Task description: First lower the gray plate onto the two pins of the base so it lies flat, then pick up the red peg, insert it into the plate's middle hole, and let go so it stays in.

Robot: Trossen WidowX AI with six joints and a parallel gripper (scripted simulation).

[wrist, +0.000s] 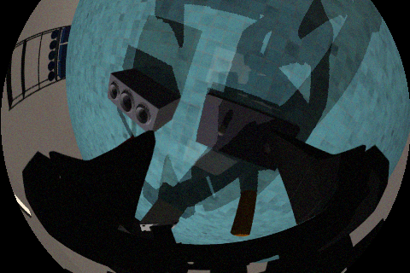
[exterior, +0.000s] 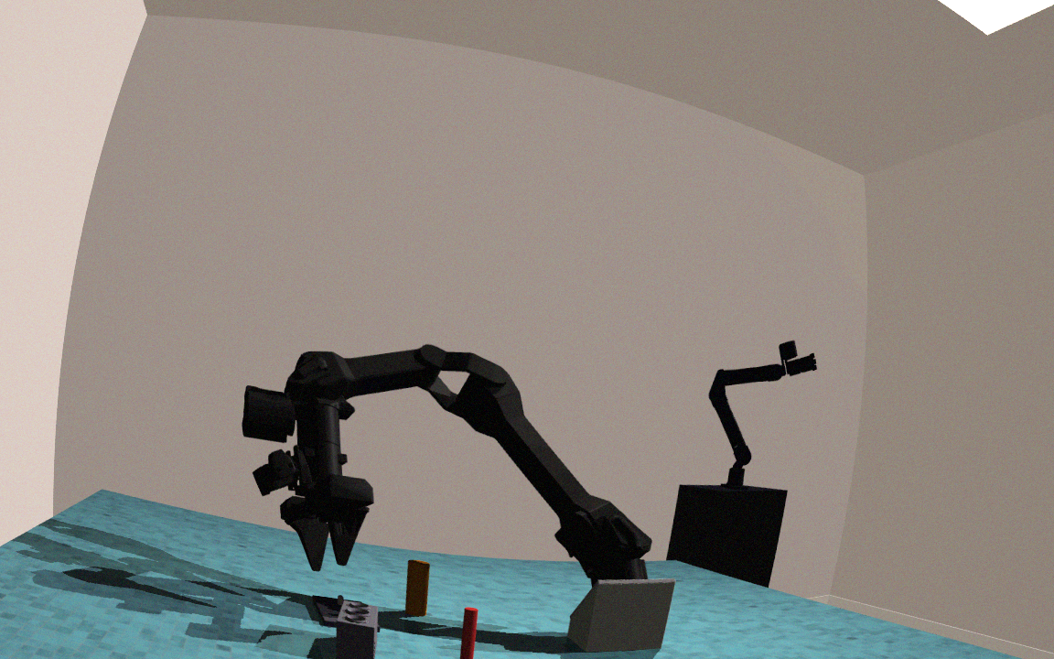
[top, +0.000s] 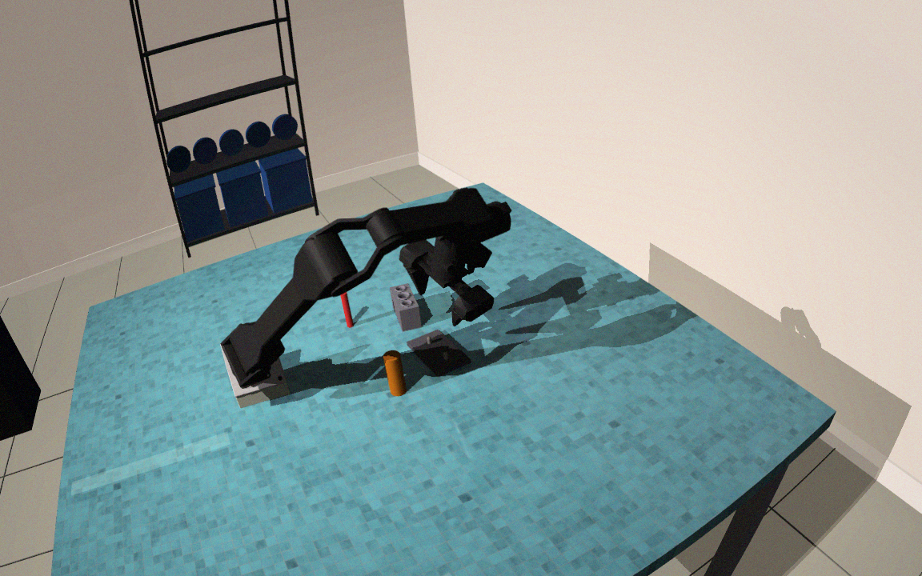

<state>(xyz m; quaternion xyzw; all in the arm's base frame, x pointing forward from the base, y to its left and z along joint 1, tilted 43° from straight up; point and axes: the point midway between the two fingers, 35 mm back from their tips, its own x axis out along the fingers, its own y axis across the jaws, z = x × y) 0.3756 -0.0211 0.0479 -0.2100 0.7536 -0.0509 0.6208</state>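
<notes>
Right now my gripper tip is 2 cm past the gray plate, 12 cm to the right of it and 4 cm above it. The rest, counted from my gripper tip: red peg: 14 cm behind, 15 cm to the left, 3 cm below; orange cylinder: 13 cm behind, 9 cm to the right, 3 cm below; base: 2 cm behind, 3 cm to the right, 6 cm below.
</notes>
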